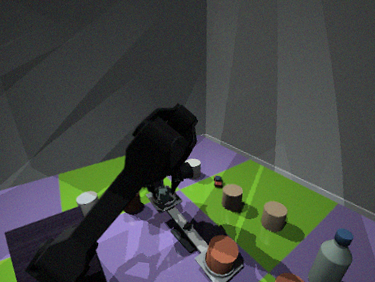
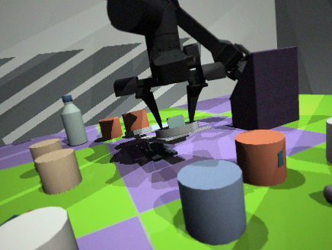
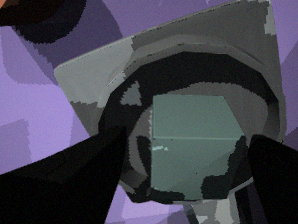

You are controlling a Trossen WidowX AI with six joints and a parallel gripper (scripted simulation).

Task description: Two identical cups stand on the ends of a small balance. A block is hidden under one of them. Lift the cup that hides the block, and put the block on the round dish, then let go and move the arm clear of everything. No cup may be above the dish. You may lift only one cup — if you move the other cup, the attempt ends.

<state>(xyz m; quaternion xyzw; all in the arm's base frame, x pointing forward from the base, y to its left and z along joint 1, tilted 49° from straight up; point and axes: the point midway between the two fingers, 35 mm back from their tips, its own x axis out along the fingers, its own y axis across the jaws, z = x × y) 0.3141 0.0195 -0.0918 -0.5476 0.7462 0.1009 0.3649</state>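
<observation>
My gripper tip is 130 mm past the pale disc, 350 mm to the left of it and 80 mm above it. From my gripper tip the other things lie so: blue-grey cylinder: 40 mm ahead, 150 mm to the left, 50 mm below; pale teal block: right at my gripper tip; red-and-black object: 270 mm ahead, 70 mm below.
</observation>
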